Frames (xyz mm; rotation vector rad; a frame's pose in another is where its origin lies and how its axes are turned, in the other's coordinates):
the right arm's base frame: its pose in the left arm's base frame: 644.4 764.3 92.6 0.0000 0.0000 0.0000
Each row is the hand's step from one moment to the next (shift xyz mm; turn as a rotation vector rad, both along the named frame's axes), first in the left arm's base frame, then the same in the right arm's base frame.
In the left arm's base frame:
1: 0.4 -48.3 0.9 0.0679 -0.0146 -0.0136
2: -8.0 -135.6 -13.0 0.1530 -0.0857 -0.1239
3: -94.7 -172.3 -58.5 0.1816 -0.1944 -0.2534
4: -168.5 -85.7 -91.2 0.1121 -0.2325 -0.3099
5: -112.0 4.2 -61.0 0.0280 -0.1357 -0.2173
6: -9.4 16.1 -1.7 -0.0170 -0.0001 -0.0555
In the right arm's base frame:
1: 0.4 -48.3 0.9 0.0679 -0.0146 -0.0136
2: -8.0 -135.6 -13.0 0.1530 -0.0857 -0.1239
3: -94.7 -172.3 -58.5 0.1816 -0.1944 -0.2534
4: -168.5 -85.7 -91.2 0.1121 -0.2325 -0.3099
5: -112.0 4.2 -61.0 0.0280 -0.1357 -0.2173
6: -9.4 16.1 -1.7 -0.0170 -0.0001 -0.0555

